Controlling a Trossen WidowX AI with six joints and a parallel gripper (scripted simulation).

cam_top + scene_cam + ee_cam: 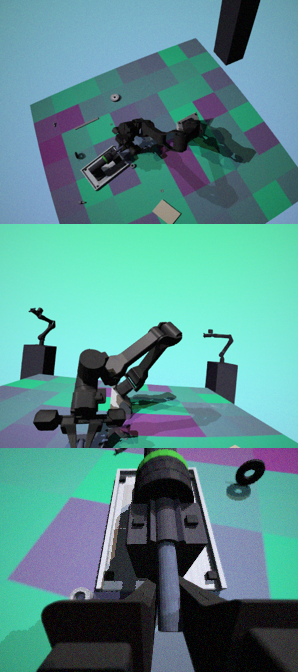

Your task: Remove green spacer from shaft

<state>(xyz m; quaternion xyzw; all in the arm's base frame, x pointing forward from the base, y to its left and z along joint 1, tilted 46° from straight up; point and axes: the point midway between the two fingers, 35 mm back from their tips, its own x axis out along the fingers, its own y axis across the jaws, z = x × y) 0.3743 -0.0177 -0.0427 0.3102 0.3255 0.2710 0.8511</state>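
Right now my gripper tip is 50 mm short of the shaft, 20 mm below it and 10 mm to the right of it. The rest, counted from my gripper tip: thin grey rod: 290 mm to the right, 120 mm ahead, 50 mm below; then grey washer: 380 mm to the right, 110 mm behind, 50 mm below; then green spacer: 90 mm ahead, 20 mm to the left, 20 mm above.
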